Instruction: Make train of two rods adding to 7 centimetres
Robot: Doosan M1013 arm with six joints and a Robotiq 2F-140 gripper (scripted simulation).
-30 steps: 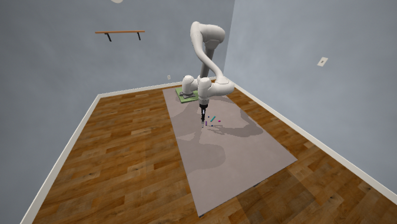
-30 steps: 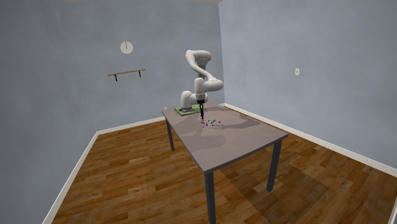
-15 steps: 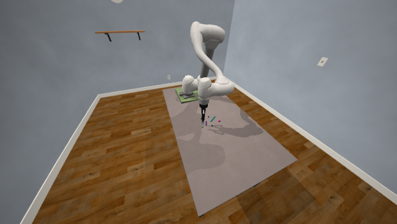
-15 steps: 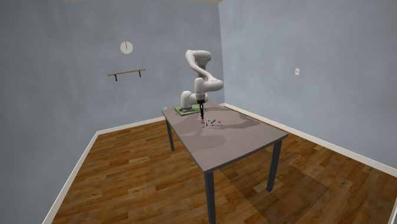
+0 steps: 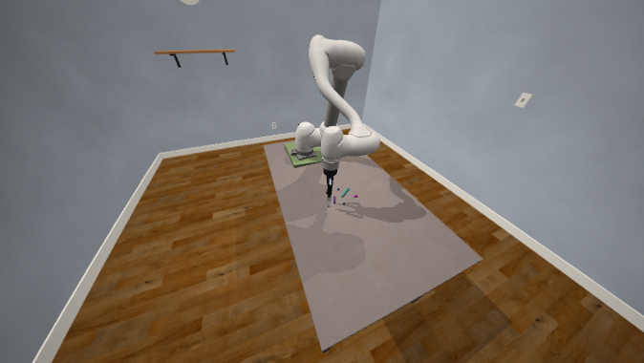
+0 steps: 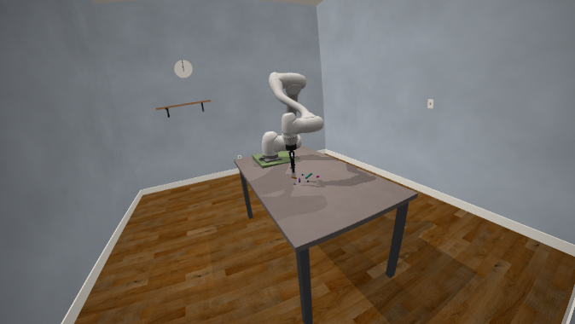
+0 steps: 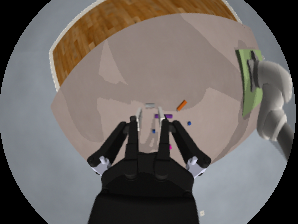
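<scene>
The grey rod lies 90 mm below my hand. Also, from my hand: orange rod 90 mm below, 90 mm behind, 50 mm to the left; purple rod 90 mm below, 60 mm to the left, 20 mm behind; blue rod 140 mm to the left, 90 mm below, 90 mm behind.
</scene>
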